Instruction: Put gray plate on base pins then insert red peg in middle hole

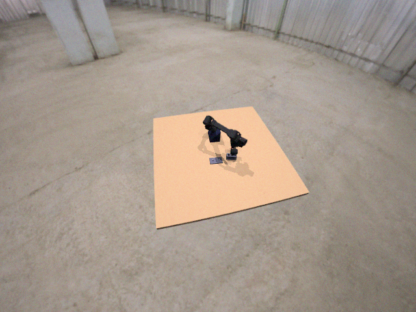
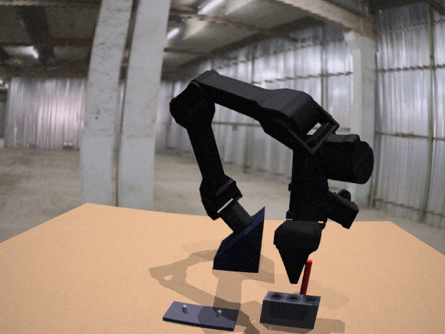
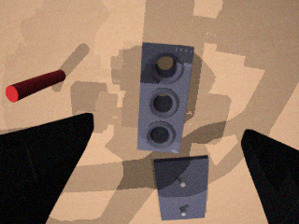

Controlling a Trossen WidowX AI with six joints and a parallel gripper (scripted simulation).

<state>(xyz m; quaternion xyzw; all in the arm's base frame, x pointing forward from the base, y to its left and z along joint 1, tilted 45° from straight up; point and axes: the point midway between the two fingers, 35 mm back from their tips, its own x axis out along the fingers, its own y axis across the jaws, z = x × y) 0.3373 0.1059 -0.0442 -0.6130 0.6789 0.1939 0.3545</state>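
Right now my gripper tip is 60 mm above the gray plate. Also, from my gripper tip: red peg: 120 mm behind, 60 mm below, 30 mm to the left; base: 150 mm to the right, 90 mm below.
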